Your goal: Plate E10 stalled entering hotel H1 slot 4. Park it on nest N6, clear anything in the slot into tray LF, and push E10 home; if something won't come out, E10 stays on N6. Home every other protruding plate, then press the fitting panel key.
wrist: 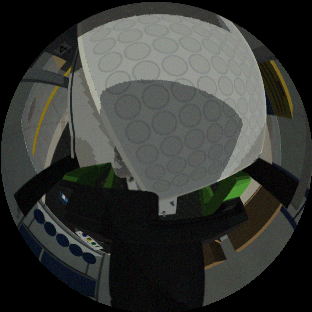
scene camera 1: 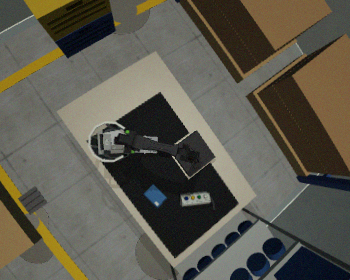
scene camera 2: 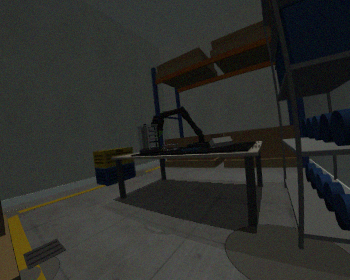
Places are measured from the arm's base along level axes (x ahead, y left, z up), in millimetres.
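Where they show: arm's base, origin of its link: [scene camera 2: 201,142].
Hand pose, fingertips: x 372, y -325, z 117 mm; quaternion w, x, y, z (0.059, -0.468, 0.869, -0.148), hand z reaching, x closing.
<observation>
Each offset is from my fingertips to the top centre of the thing. "spot": to the spot under its first point. Level surfaces: height alone.
A white well plate @(spot: dx +37, dy -27, dz +91 mm) [wrist: 174,102] with round wells sticks out of the grey hotel H1 @(dx +84, dy -40, dz +154 mm) [scene camera 1: 105,141] [scene camera 2: 147,136] and fills most of the wrist view. A slot label "4" [wrist: 62,48] shows at its upper left. My gripper [wrist: 158,182] [scene camera 1: 130,141] [scene camera 2: 158,129] is open, with a green finger on either side of the plate's near edge and nothing gripped. The white nest N6 @(spot: dx -158, dy +52, dz -85 mm) [scene camera 1: 151,138] [wrist: 166,205] lies on the mat under the arm, just in front of the hotel. The inside of the slot is hidden by the plate.
The blue tray LF @(dx +22, dy +447, dz -137 mm) [scene camera 1: 155,195] [wrist: 64,197] and the grey key panel @(dx -228, dy +622, dz -71 mm) [scene camera 1: 195,199] [wrist: 90,240] with coloured keys lie on the black mat @(dz -154 mm) [scene camera 1: 151,114] nearer the front. The arm's base stands on a dark plinth [scene camera 1: 204,150]. Shelving racks stand beyond the table @(dz -167 mm) [scene camera 2: 254,150].
</observation>
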